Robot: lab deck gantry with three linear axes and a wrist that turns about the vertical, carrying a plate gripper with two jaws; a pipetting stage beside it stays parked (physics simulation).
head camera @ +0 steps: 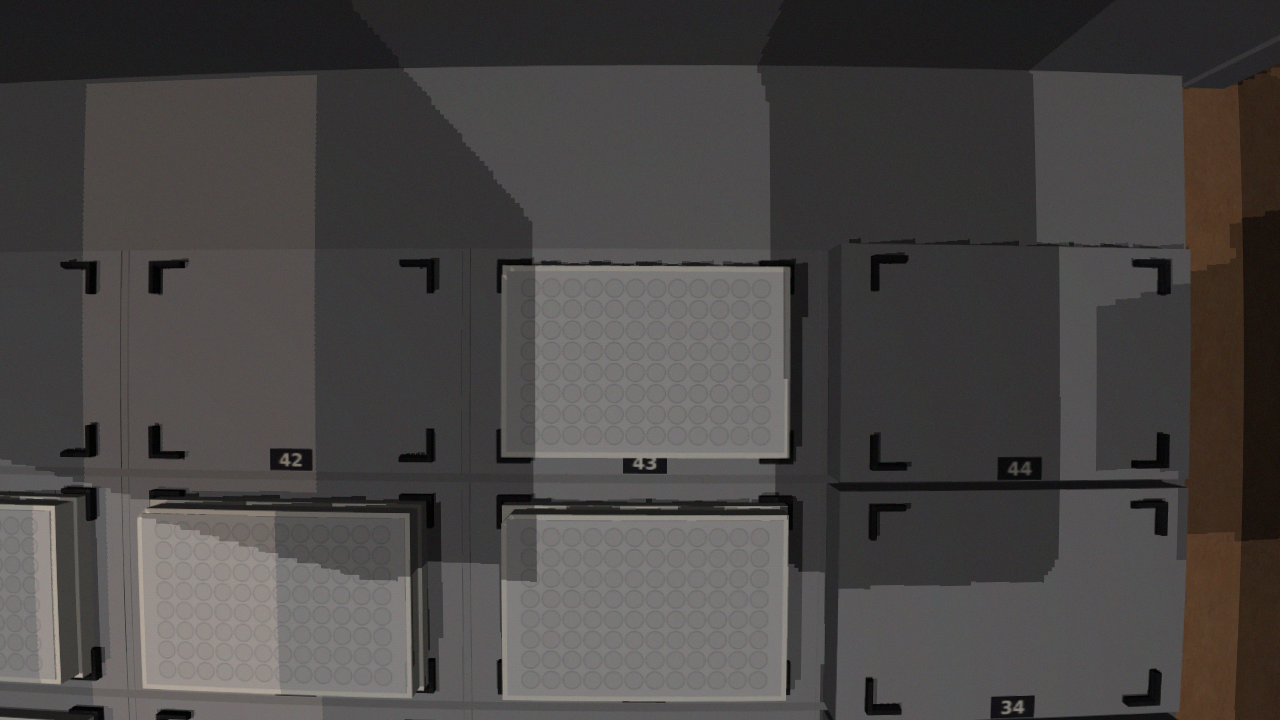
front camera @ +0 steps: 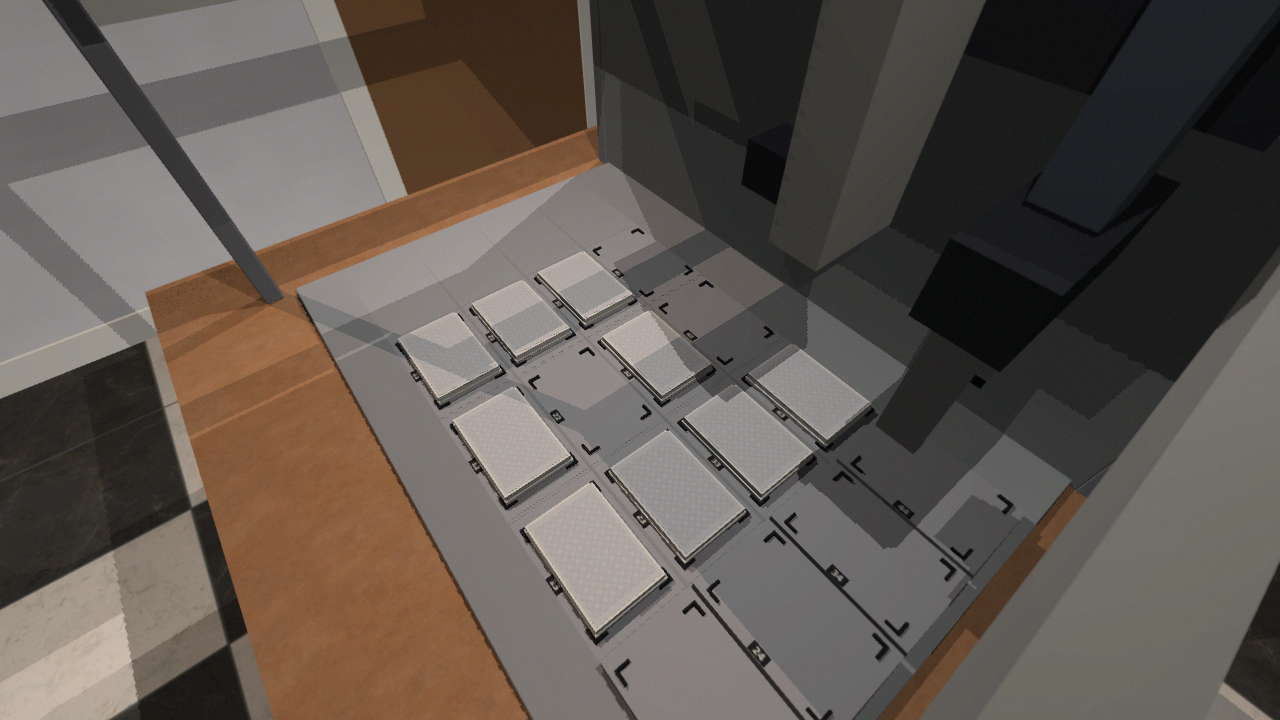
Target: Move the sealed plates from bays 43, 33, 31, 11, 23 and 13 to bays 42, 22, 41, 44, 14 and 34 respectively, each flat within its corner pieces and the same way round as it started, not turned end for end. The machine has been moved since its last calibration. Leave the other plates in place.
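Where they show: gripper, between the fingertips: (front camera: 931, 403); robot's base, origin of its link: (front camera: 397, 346).
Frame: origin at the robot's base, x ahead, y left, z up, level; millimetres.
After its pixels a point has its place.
Observation:
My gripper (front camera: 935, 414) @(x 522, y 319, z 158 mm) hangs high above the bay 43 area in the front view. Its dim jaws look apart with nothing between them. The plate in bay 43 (front camera: 808, 394) @(x 401, y 355, z 14 mm) (head camera: 646, 362) @(x 395, y 363, z 14 mm) lies flat within its corner pieces. Plates 33 (front camera: 750, 440) @(x 402, y 253, z 15 mm) (head camera: 644, 608) @(x 394, y 256, z 14 mm), 31 (front camera: 586, 284) @(x 71, y 259, z 14 mm) (head camera: 25, 591) @(x 113, y 260, z 14 mm), 23 (front camera: 677, 494) @(x 400, y 145, z 14 mm), 13 (front camera: 595, 557) @(x 400, y 39, z 14 mm) and 11 (front camera: 450, 356) @(x 75, y 44, z 14 mm) sit in their bays. Bays 42 (front camera: 725, 315) @(x 233, y 383, z 0 mm) (head camera: 232, 358) @(x 203, y 365, z 0 mm), 44 (front camera: 939, 492) @(x 571, y 362, z 14 mm) (head camera: 966, 358) @(x 534, y 364, z 15 mm), 34 (front camera: 868, 564) @(x 570, y 240, z 14 mm) (head camera: 948, 617) @(x 527, y 250, z 15 mm), 41 (front camera: 646, 257) @(x 65, y 377, z 0 mm), 22 (front camera: 581, 407) @(x 236, y 135, z 0 mm) and 14 (front camera: 707, 667) @(x 536, y 59, z 14 mm) hold no plate.
Other plates sit in bays 32 (front camera: 657, 353) @(x 237, y 254, z 14 mm) (head camera: 277, 604) @(x 233, y 257, z 14 mm), 21 (front camera: 520, 319) @(x 73, y 148, z 14 mm) and 12 (front camera: 512, 445) @(x 239, y 40, z 14 mm). Bay 24 (front camera: 796, 604) @(x 551, y 158, z 15 mm) holds no plate. A pale column (front camera: 845, 134) @(x 410, y 243, z 378 mm) hangs behind the deck's middle. A dark post (front camera: 179, 156) @(x -207, y -97, z 215 mm) stands at the left corner.

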